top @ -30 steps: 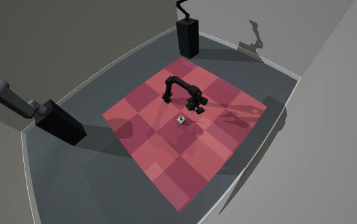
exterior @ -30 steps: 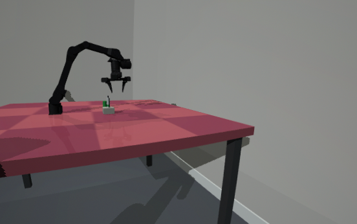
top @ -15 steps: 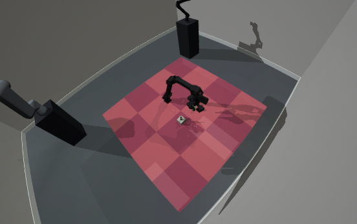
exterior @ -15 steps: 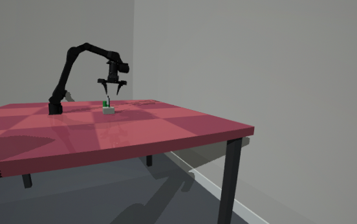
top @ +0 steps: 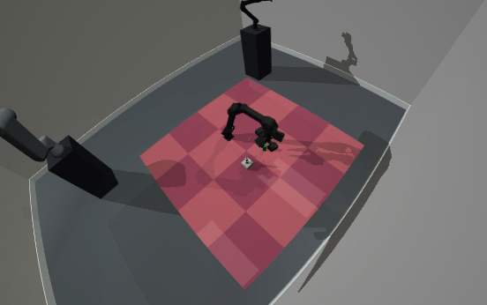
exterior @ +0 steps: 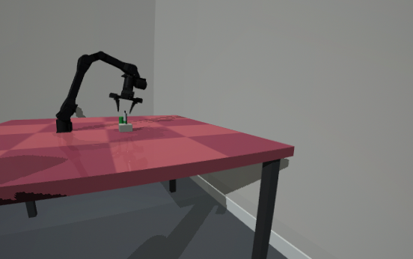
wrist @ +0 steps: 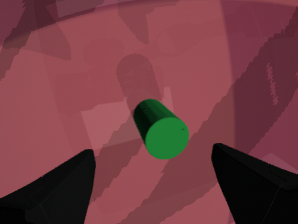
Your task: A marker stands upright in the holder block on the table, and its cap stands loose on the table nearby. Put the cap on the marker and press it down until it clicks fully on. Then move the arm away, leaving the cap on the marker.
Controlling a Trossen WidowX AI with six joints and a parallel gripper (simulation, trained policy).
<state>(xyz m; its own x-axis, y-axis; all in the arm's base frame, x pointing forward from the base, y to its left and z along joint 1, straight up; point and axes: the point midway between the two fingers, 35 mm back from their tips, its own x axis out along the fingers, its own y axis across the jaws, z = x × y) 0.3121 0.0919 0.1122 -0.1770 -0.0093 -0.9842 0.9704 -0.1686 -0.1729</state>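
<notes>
Right now the green cap is 50 mm below my gripper tip, 10 mm to the left of it and 10 mm behind it. Also, from my gripper tip: holder block 170 mm to the right, 60 mm below, 10 mm behind.
</notes>
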